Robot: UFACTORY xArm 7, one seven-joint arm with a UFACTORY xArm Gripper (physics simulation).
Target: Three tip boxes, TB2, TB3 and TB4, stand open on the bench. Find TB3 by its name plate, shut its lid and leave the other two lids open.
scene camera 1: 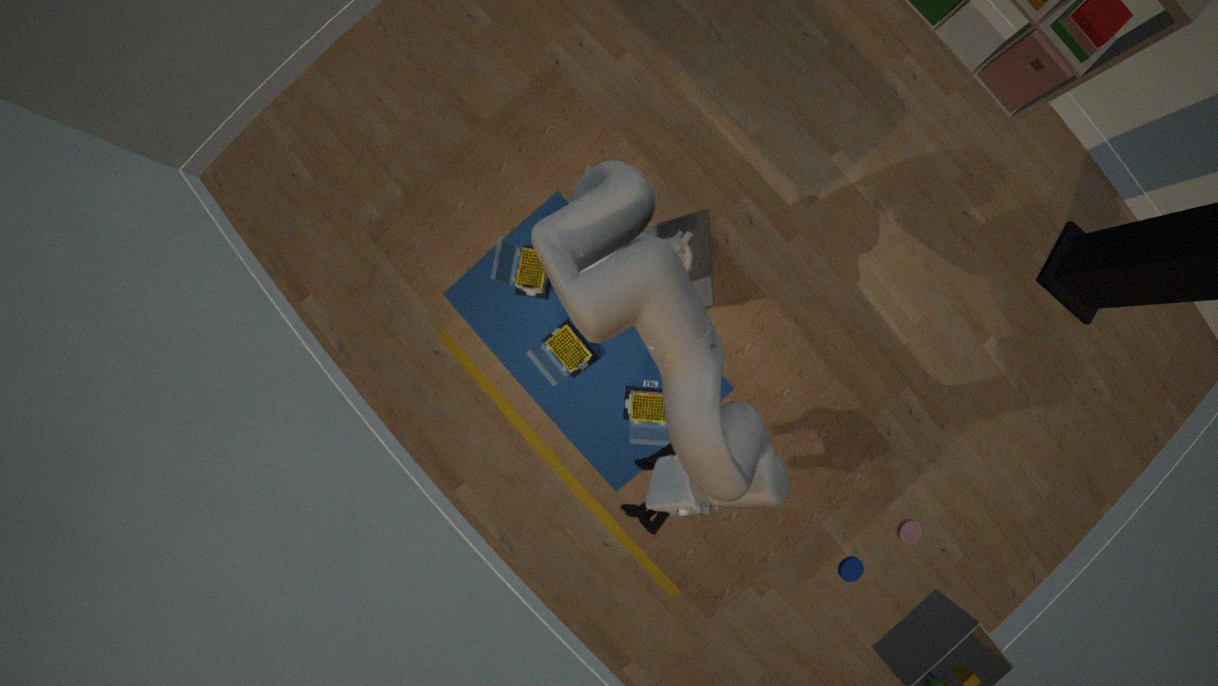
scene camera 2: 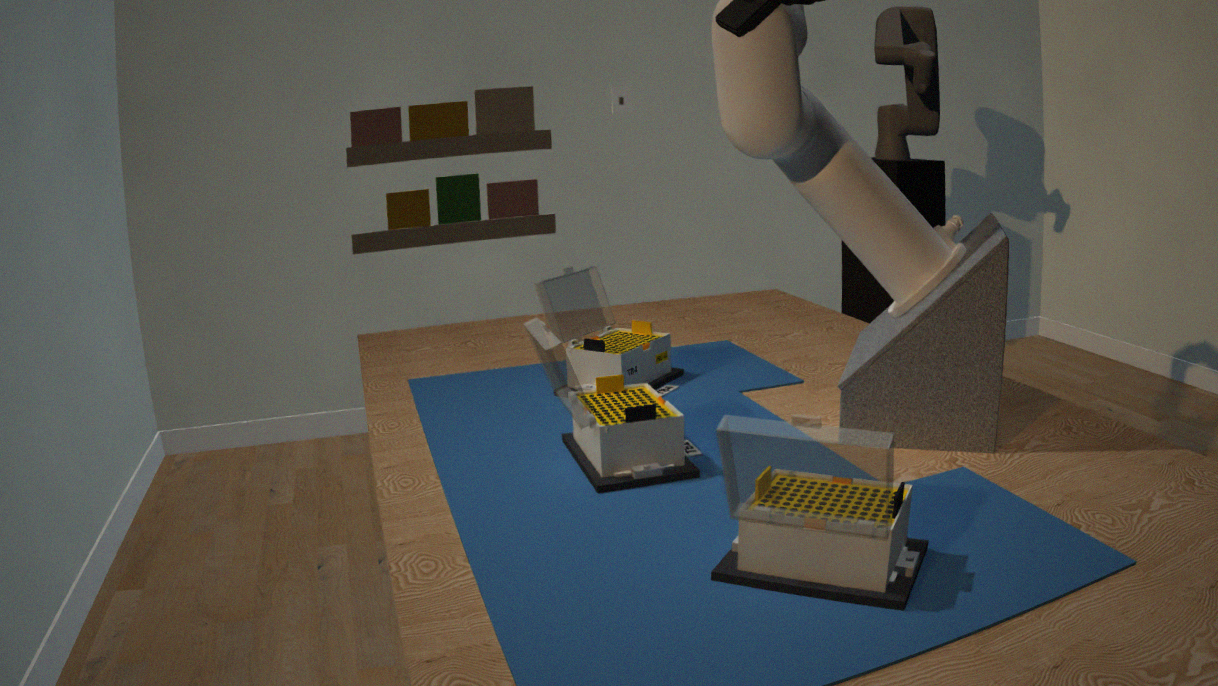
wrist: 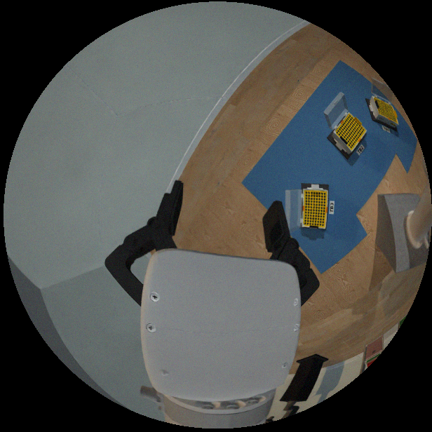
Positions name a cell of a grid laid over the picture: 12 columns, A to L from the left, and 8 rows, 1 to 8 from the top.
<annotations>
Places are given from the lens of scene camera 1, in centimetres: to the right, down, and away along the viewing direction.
blue mat (scene camera 1: F5): -6, 21, 111
tip box (scene camera 1: G5): 6, 15, 110
tip box (scene camera 1: F5): -5, 4, 110
</annotations>
